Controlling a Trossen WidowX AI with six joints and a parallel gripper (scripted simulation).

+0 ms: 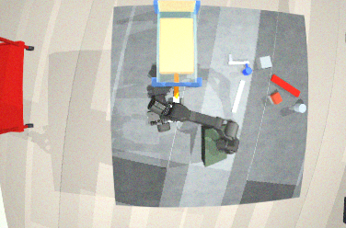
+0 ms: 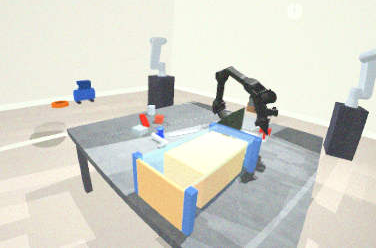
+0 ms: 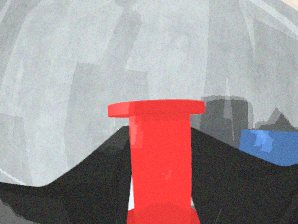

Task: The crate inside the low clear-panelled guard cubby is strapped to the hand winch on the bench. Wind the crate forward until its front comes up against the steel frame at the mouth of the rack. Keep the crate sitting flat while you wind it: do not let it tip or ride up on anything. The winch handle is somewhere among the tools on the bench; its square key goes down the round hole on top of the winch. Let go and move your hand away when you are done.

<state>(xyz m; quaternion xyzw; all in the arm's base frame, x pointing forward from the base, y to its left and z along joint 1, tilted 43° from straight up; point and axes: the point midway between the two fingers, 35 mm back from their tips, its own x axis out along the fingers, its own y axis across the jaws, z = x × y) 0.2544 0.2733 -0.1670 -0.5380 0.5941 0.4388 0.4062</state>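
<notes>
My gripper tip is 10 mm past the winch handle with red grip, 50 mm to the left of it and 30 mm above it. Also, from my gripper tip: blue frame (130 mm ahead, 140 mm to the right, 30 mm below); white winch (40 mm behind, 120 mm to the right, 100 mm below); clear-panelled cubby (370 mm ahead, 180 mm to the right, 20 mm below).
</notes>
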